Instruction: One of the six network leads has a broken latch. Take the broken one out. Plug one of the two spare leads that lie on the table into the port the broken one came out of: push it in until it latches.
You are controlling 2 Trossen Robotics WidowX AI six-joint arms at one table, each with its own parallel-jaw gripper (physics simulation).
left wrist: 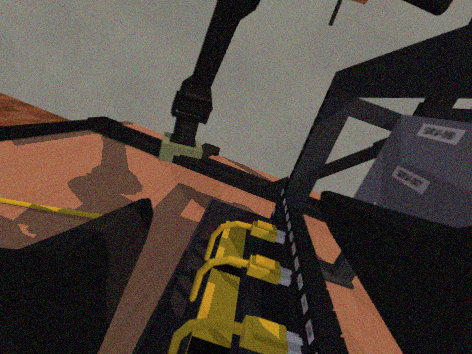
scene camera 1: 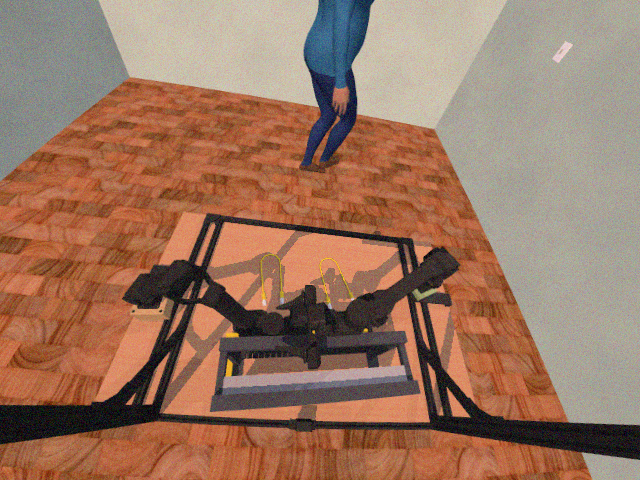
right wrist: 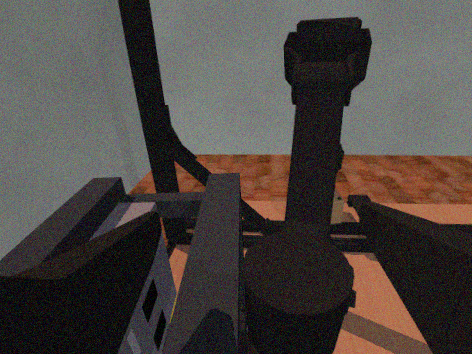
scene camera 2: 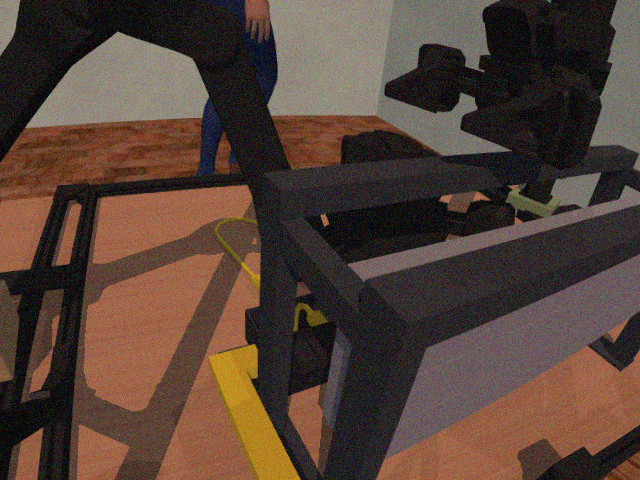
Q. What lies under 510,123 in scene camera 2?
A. My right gripper.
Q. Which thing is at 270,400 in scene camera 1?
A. A rack top bar.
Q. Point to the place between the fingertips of my left gripper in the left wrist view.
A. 237,203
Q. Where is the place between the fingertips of my left gripper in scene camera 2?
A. At 471,211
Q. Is my left gripper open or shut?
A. Open.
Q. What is my right gripper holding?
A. Nothing.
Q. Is my right gripper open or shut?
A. Open.
